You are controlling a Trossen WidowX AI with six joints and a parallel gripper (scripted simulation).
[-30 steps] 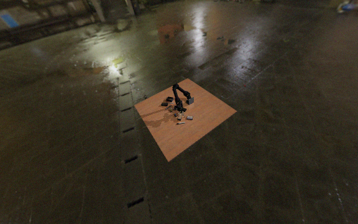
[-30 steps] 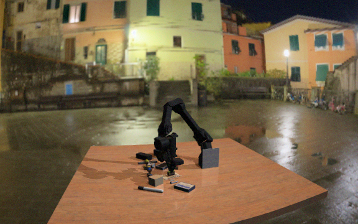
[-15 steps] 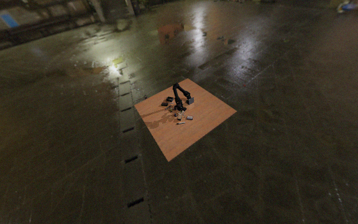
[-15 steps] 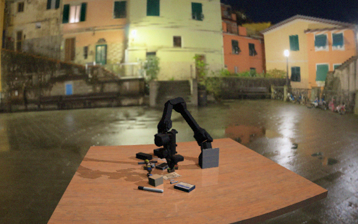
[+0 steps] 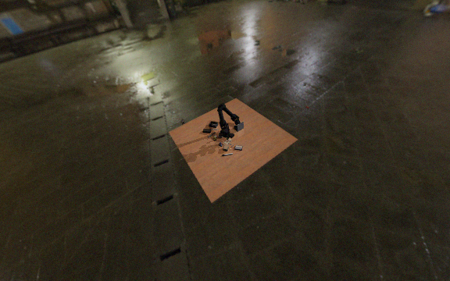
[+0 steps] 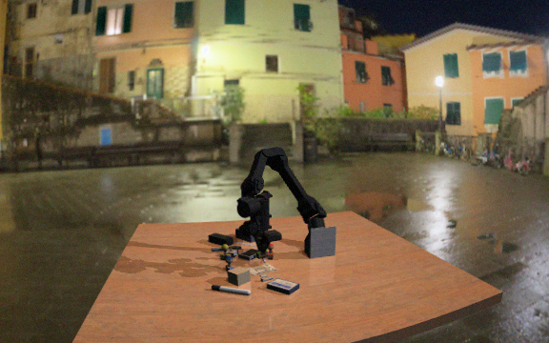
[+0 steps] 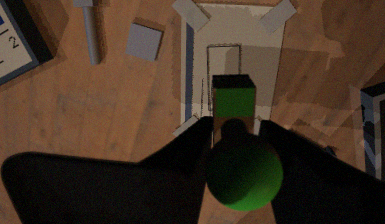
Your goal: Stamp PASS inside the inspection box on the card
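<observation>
Right now the white card is 70 mm below my gripper tip. Round my gripper tip: blue stamp: 120 mm ahead, 20 mm to the left, 50 mm below; PASS stamp: right at my gripper tip; red-knob stamp: 40 mm behind, 120 mm to the right, 50 mm below.
</observation>
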